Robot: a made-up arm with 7 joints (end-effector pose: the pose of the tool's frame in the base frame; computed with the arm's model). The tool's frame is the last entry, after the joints. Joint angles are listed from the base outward.
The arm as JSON. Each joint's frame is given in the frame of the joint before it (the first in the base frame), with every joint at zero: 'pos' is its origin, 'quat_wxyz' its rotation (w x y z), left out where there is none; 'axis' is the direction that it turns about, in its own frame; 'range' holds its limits. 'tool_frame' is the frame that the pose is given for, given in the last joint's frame.
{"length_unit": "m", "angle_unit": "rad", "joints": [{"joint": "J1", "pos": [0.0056, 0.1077, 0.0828], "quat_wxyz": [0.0, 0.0, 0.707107, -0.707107], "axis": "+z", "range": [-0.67, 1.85]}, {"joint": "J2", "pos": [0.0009, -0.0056, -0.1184], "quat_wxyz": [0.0, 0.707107, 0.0, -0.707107], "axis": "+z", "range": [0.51, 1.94]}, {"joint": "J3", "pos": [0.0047, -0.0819, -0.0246], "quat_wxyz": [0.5, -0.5, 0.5, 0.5], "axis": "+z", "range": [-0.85, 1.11]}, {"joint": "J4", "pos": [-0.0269, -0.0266, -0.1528], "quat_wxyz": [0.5, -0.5, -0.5, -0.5], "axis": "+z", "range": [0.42, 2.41]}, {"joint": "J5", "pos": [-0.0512, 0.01, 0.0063], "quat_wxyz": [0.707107, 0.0, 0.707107, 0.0], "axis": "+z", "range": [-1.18, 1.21]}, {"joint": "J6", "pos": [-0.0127, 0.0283, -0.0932], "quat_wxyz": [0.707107, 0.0, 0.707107, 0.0], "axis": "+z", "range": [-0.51, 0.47]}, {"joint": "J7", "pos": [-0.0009, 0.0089, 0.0], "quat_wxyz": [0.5, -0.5, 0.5, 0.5], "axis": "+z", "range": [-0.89, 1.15]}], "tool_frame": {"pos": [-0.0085, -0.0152, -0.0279], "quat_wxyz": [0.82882, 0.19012, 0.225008, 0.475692]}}
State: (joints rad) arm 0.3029 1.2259 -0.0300 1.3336 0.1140 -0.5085 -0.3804
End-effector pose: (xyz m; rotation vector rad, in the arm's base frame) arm 0.1586 0.5010 0.0554 -0.6456 2.0811 0.2857
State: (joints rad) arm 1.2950 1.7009 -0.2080 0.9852 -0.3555 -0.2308 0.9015
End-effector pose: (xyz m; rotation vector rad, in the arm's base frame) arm 0.0091 0.5651 0.2021 -1.3909 2.3857 1.3267
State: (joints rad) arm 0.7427 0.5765 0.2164 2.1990 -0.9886 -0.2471 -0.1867
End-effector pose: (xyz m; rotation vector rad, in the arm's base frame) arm 0.1592 0.3651 0.0988 -0.5883 0.9958 0.5364
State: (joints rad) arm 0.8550 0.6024 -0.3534 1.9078 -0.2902 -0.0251 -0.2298
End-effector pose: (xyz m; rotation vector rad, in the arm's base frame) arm 0.2414 0.3094 0.0781 -0.2146 1.8404 -0.0186
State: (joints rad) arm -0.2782 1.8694 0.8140 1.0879 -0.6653 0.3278 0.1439
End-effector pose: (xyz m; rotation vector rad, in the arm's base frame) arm 0.1351 0.5049 0.2918 -1.5515 1.3372 1.8198
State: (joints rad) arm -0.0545 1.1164 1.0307 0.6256 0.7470 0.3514 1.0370
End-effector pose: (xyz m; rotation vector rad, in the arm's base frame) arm 0.0420 0.6051 0.0153 0.9697 -2.6200 1.4185
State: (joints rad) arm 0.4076 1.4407 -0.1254 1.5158 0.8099 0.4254 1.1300
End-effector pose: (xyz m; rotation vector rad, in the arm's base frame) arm 0.1760 0.4691 0.0988 -0.2300 -2.5419 0.0149
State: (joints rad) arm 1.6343 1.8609 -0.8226 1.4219 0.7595 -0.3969 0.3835
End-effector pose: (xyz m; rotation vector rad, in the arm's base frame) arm 0.0314 0.5121 0.1863 -0.5225 2.0892 0.3669
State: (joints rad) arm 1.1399 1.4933 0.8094 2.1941 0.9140 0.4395 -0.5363
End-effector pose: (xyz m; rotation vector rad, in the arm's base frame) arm -0.0748 0.3943 0.2114 -0.4444 1.0103 -0.4611
